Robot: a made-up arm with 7 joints.
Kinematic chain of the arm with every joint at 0, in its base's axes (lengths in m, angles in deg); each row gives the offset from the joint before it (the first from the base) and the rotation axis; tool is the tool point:
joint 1: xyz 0 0 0.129 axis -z
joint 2: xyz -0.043 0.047 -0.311 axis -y
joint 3: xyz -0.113 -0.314 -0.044 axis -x
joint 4: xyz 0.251 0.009 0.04 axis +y
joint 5: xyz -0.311 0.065 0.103 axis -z
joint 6: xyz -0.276 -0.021 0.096 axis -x
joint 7: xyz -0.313 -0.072 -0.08 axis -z
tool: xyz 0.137 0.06 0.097
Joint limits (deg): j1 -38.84..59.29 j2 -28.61..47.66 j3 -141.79..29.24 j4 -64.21..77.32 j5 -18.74..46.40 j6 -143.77..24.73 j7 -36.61..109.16
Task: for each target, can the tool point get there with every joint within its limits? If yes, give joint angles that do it. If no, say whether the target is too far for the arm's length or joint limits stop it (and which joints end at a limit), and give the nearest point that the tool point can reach.
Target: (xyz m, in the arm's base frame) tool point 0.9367 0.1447 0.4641
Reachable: no: joint limits stop it (at a limit: joint 1, joint 2, joint 4, joint 5, joint 6, joint 7) | nearest point 0.7825 0.0293 0.5308 | short by 0.204 m
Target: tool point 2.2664 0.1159 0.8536
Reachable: no: too far | nearest point 0.9292 -0.2436 0.4361 | short by 1.446 m
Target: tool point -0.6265 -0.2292 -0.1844
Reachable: yes | joints -10.07 -4.04 -16.80 -14.31 7.18 -119.99 34.89
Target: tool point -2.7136 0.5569 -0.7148
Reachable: no: too far | nearest point -1.1642 0.0885 -0.4605 | short by 1.639 m
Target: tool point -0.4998 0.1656 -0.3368
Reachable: yes | joints -0.19 27.24 -86.20 -40.78 13.83 -88.52 55.41
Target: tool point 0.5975 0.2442 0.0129
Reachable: no: joint limits stop it (at a limit: joint 2, joint 3, joint 4, joint 5, joint 7) | nearest point 0.5551 0.2269 0.0356 | short by 0.051 m
